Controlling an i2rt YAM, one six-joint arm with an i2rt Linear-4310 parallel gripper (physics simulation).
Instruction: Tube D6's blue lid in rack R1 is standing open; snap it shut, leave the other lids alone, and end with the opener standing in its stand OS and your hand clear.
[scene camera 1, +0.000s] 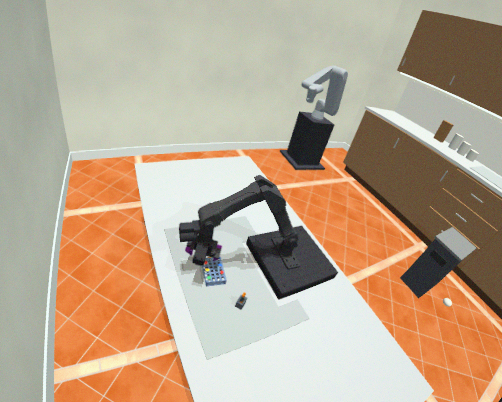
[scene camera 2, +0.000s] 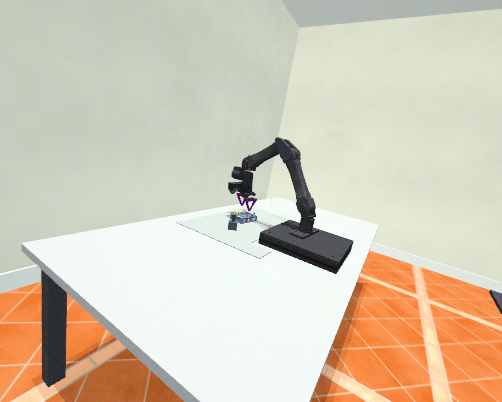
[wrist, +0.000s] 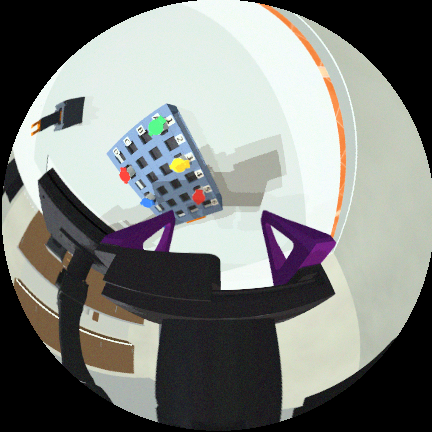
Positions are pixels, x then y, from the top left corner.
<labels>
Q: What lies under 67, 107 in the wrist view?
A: A dark holder.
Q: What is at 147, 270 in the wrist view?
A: My gripper.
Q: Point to a grey mat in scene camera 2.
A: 215, 226
</labels>
